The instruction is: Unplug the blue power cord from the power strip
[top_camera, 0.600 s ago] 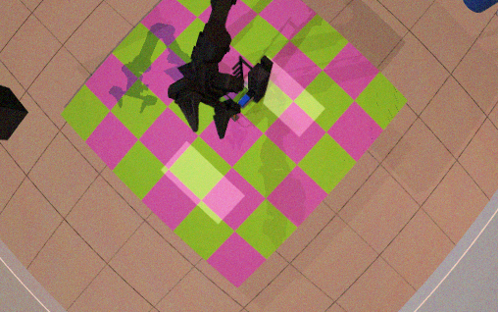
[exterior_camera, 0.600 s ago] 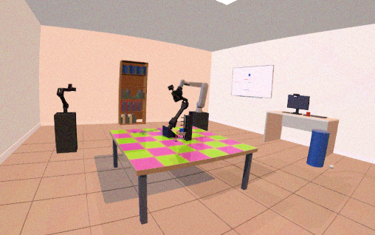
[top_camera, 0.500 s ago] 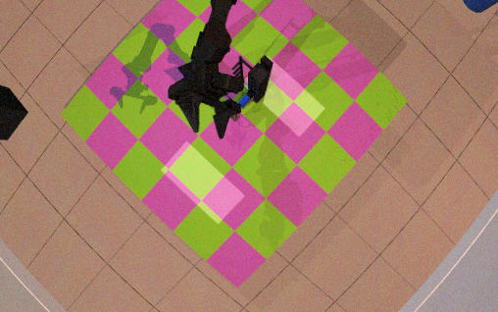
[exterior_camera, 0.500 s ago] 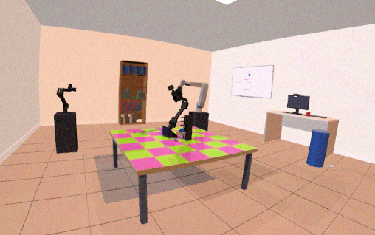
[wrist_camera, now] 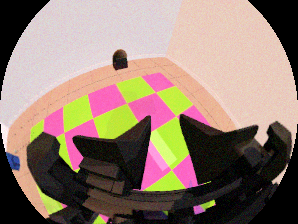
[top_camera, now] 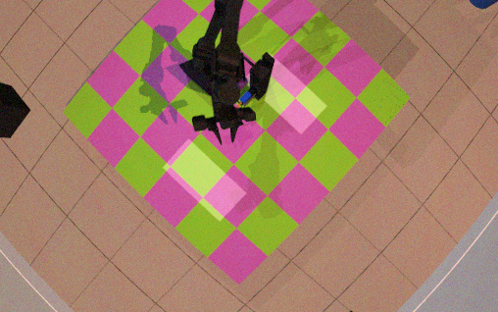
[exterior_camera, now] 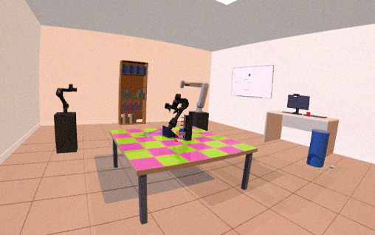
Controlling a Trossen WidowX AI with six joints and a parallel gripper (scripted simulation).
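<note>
My gripper tip is now 20 cm to the right of the blue plug, 20 cm above it and 10 cm past it.
</note>
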